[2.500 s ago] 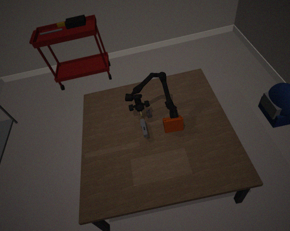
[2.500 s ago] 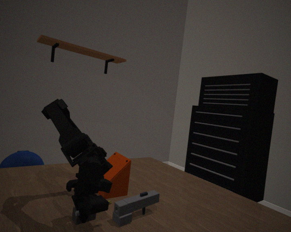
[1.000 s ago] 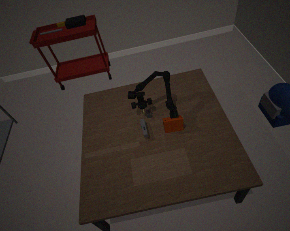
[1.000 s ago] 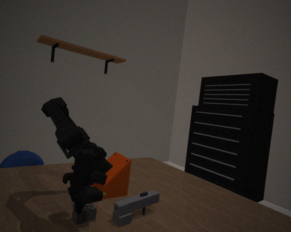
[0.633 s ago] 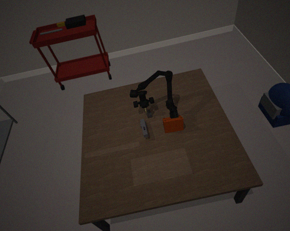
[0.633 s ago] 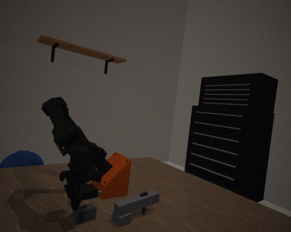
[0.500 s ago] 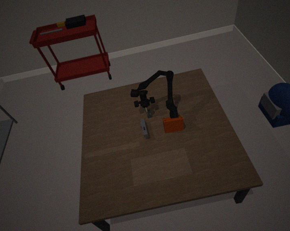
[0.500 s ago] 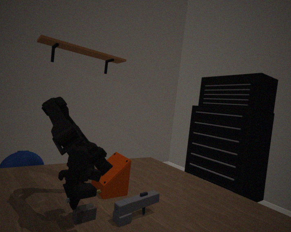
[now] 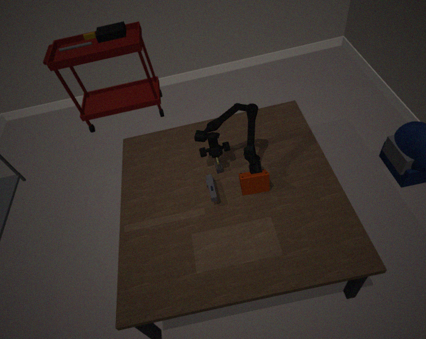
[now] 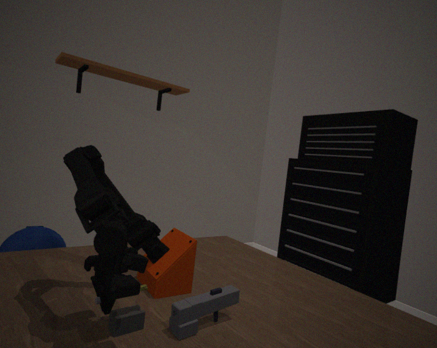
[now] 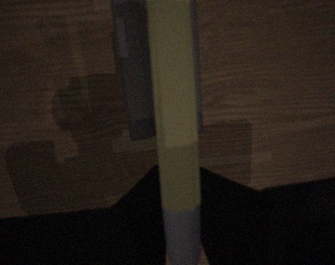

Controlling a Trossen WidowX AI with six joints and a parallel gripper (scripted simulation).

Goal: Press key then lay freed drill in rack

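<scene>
The drill lies 4 cm to the left of my gripper tip and 4 cm above it. Round my gripper tip: grey housing block: 5 cm ahead, 23 cm to the left; small dark key: 4 cm ahead, 26 cm to the left; small grey rack: 1 cm behind, 5 cm to the left, 3 cm below.
</scene>
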